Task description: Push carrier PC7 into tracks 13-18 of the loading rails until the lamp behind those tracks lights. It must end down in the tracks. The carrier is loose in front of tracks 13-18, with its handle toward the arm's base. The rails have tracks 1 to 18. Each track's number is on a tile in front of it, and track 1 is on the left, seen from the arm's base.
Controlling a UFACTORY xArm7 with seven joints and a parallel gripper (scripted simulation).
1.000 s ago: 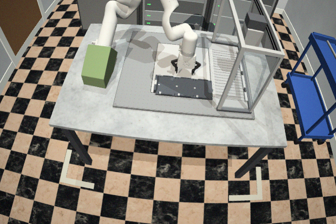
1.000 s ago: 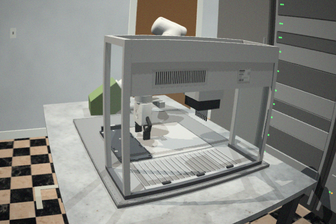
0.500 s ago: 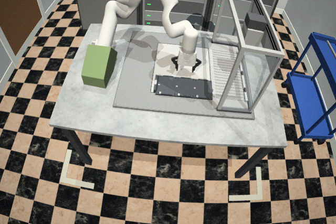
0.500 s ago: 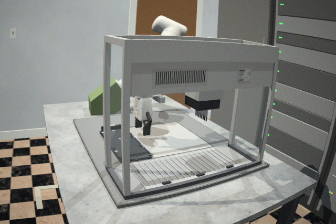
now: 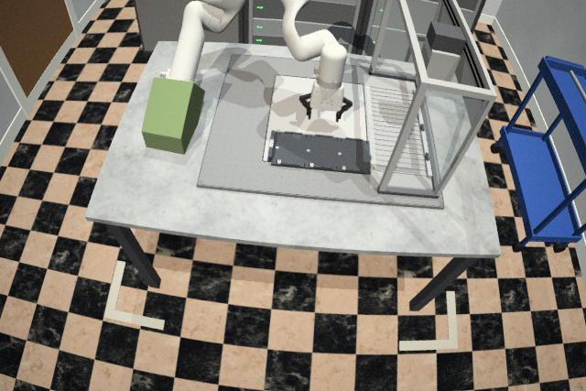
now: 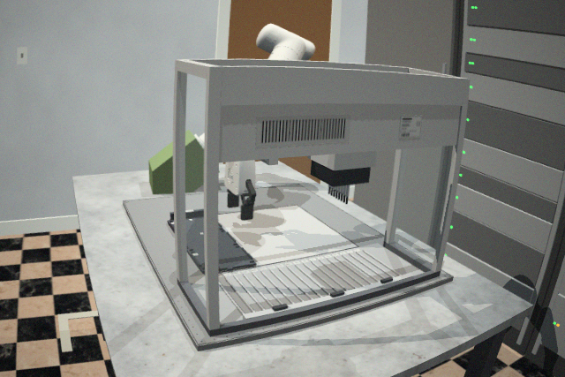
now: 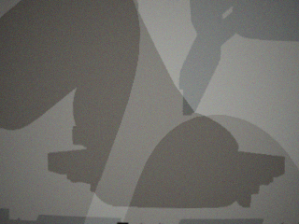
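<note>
My hand is 90 mm to the left of the carrier PC7, 70 mm above it and 20 mm short of it.
</note>
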